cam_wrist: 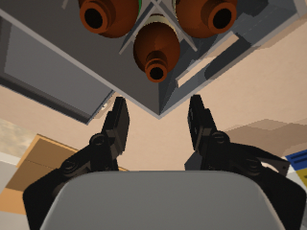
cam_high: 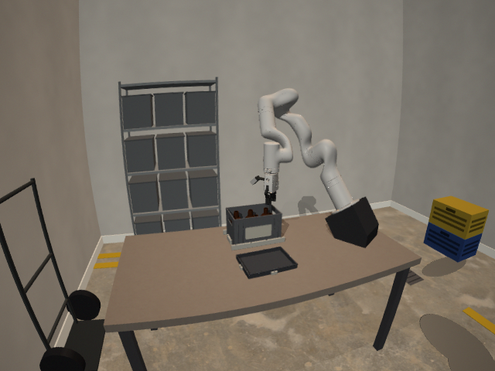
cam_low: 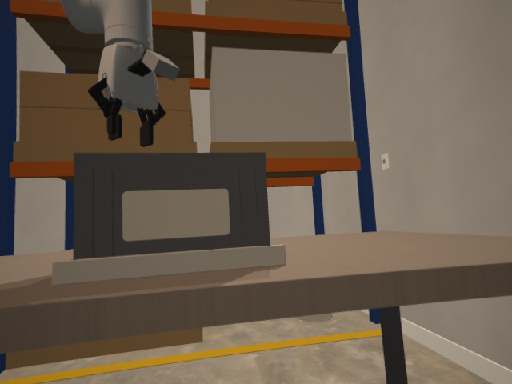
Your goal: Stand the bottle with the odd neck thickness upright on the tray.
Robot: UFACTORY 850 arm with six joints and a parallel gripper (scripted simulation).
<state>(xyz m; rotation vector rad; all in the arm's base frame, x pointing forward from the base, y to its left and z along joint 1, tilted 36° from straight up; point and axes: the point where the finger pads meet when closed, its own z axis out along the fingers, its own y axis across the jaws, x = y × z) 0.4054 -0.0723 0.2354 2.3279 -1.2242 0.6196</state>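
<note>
Right now my hand is 3 cm past the bottle, 8 cm to the left of it and 16 cm above it. The rest, counted from my hand: black tray 17 cm ahead, 20 cm to the left, 23 cm below; dark grey crate 7 cm ahead, 6 cm to the right, 16 cm below.
</note>
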